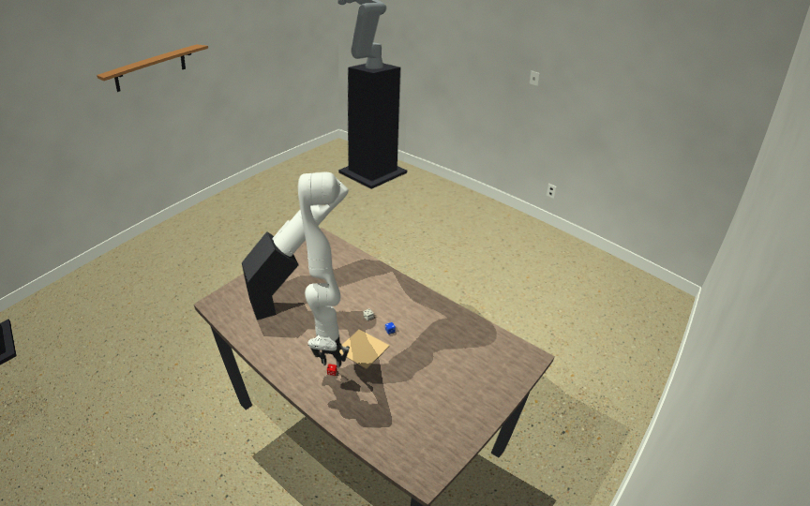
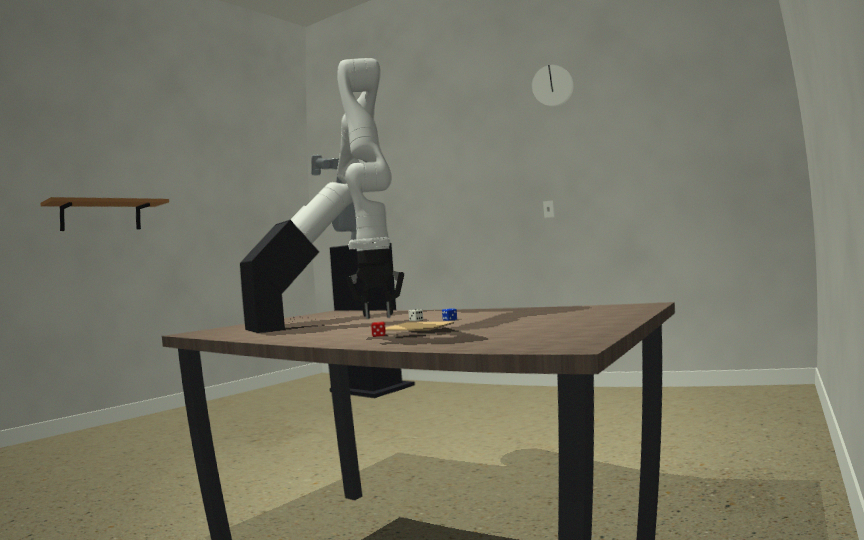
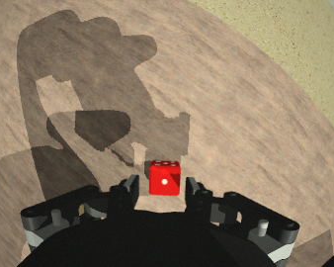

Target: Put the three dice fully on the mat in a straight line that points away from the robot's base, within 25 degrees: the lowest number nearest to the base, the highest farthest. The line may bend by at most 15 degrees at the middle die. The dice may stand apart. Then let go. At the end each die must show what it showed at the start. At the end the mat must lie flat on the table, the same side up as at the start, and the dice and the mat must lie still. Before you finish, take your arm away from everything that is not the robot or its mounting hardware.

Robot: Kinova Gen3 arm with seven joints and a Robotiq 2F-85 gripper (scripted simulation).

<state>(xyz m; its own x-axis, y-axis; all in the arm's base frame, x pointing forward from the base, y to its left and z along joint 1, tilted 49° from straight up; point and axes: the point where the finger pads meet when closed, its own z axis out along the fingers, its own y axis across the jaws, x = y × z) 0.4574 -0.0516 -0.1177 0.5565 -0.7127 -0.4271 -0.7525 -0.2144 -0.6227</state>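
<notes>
The red die is 4 cm below my hand. Also, from my hand: blue die (30 cm to the left, 4 cm below, 1 cm behind); tan mat (16 cm to the left, 6 cm below, 1 cm behind); white die (29 cm to the left, 12 cm behind, 4 cm below).
</notes>
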